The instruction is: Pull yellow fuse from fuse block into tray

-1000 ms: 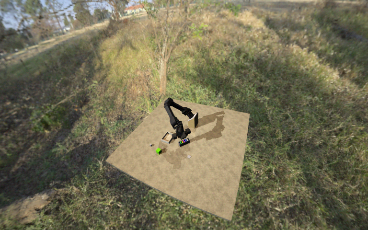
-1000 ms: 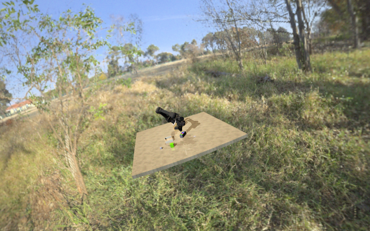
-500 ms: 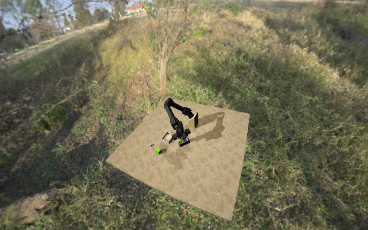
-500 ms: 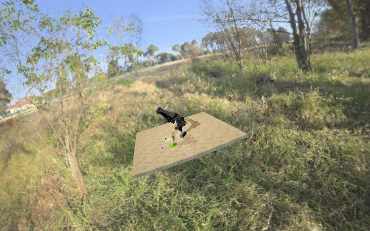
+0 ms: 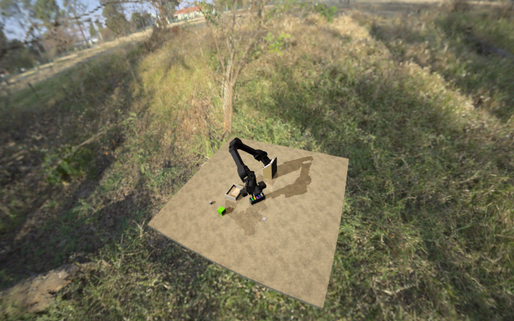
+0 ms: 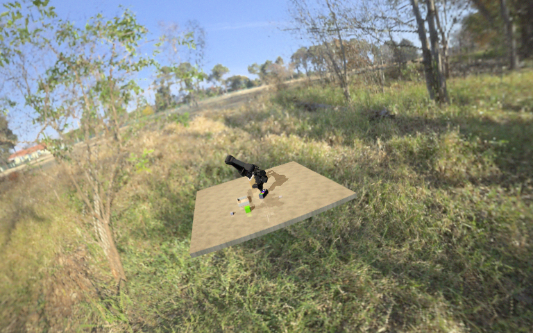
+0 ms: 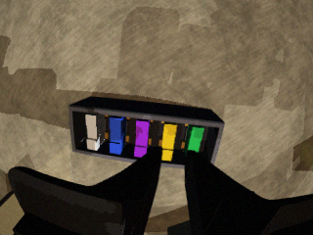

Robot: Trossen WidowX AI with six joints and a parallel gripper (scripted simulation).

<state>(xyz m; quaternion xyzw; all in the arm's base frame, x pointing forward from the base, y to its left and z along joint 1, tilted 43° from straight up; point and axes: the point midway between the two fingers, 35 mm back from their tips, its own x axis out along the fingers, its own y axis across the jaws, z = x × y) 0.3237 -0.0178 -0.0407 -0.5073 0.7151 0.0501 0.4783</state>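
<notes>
Right now the yellow fuse is 3 cm below my gripper tip. Round my gripper tip: tray (19 cm to the right, 6 cm below, 2 cm behind).
</notes>
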